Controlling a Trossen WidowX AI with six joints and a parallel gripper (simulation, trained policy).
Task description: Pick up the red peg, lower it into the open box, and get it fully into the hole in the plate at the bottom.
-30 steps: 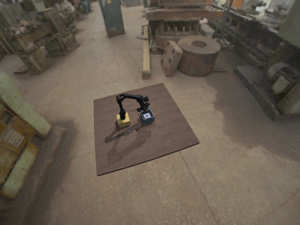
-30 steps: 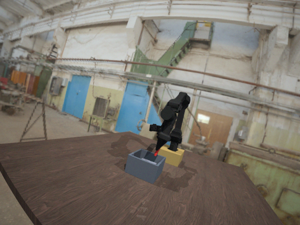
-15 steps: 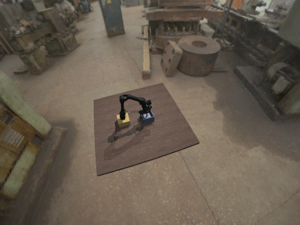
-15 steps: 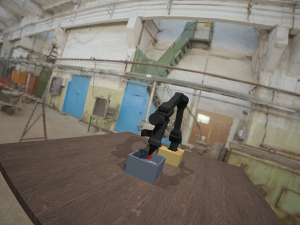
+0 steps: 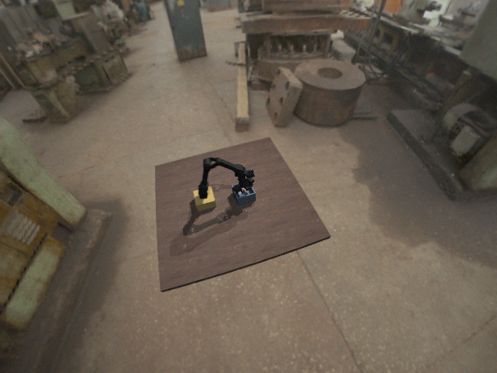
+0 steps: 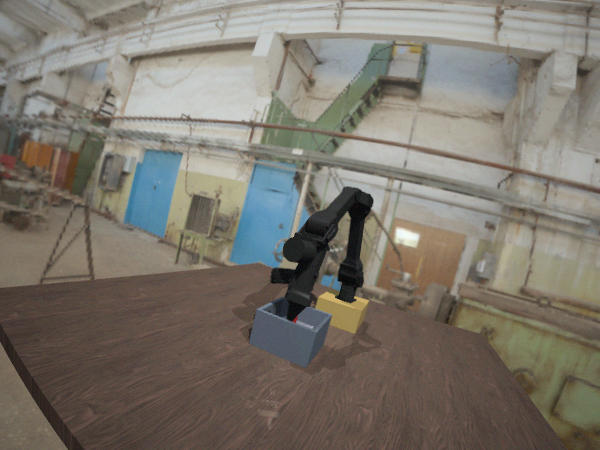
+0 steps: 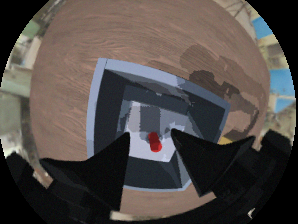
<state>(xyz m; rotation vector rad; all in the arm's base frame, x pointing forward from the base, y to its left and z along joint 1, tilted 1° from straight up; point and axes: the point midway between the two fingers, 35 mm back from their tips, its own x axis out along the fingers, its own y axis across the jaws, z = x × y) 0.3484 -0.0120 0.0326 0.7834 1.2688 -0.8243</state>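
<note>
Now: the red peg 1 cm behind my gripper tip, 1 cm to the left of it and 3 cm below it. Also, from my gripper tip: pale plate 1 cm behind, 1 cm to the left, 3 cm below; grey box 1 cm behind, 1 cm to the left, 5 cm below.
</note>
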